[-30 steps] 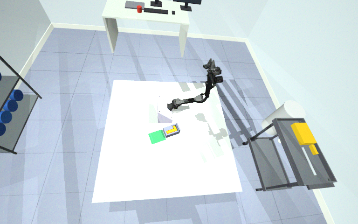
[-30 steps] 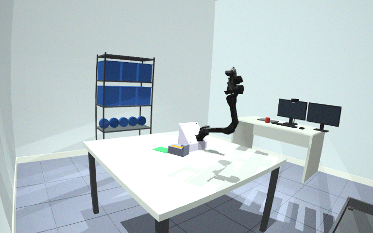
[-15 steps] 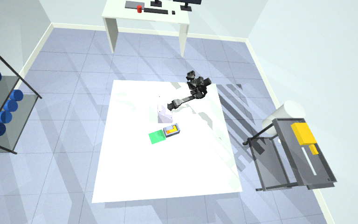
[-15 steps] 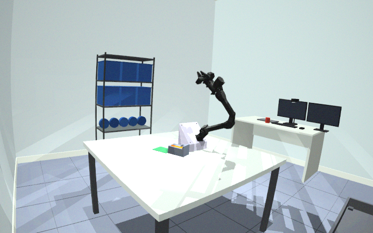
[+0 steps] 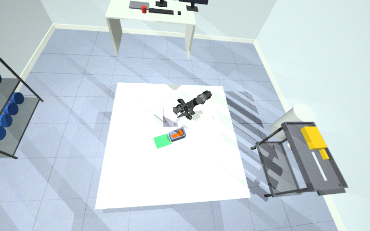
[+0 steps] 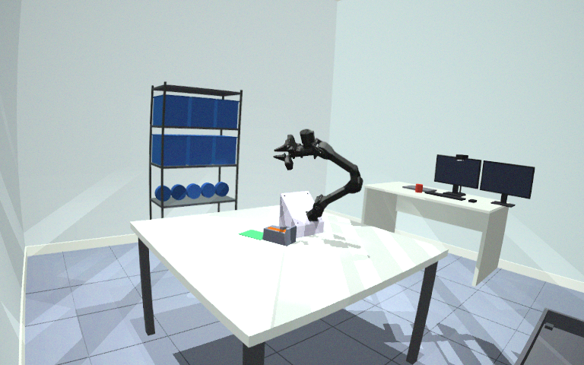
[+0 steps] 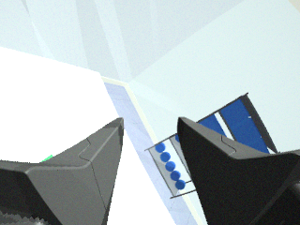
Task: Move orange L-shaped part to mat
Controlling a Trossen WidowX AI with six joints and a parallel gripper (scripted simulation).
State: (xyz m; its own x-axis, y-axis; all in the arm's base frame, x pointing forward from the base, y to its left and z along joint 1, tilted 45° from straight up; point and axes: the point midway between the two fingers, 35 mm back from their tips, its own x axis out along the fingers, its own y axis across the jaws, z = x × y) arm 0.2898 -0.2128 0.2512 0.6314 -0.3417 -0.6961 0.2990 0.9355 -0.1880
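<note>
Right now my gripper tip is 4 cm past the orange L-shaped part, 5 cm to the right of it and 40 cm above it. From my gripper tip the other things lie so: green mat 3 cm ahead, 10 cm to the right, 47 cm below.
</note>
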